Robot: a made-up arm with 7 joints.
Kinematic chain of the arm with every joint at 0, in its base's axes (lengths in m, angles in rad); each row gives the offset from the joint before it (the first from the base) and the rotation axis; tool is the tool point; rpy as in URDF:
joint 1: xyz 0 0 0.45 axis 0 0.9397 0.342
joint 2: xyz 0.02 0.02 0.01 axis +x
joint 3: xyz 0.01 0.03 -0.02 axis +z
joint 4: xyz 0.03 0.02 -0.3 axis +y
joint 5: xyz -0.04 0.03 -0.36 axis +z
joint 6: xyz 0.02 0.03 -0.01 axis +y
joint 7: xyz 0 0 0 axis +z
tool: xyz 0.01 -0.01 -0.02 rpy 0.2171 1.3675 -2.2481
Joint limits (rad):
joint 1: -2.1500..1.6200
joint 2: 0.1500..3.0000
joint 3: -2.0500..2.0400
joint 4: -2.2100..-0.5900
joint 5: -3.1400..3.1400
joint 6: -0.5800..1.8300
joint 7: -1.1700..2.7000
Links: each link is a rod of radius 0.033 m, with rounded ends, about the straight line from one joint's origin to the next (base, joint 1, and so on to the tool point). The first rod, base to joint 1, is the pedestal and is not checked.
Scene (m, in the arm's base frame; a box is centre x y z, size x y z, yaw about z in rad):
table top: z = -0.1
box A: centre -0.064 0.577 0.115 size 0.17 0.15 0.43 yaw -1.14
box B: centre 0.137 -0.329 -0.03 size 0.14 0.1 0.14 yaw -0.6
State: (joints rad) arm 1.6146 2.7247 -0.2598 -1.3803 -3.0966 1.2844 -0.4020
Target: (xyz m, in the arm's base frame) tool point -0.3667 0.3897 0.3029
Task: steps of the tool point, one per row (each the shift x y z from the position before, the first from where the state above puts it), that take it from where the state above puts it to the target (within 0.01 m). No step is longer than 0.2 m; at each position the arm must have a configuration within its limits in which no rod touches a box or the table.
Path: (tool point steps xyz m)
1: -0.1117 -0.0221 0.0050
2: -0.0892 -0.0681 -0.0019
3: -0.0524 -0.1016 0.0035
4: -0.1168 0.0691 0.0102
5: -0.1344 0.0355 0.0451
6: -0.1304 -0.0011 0.0782

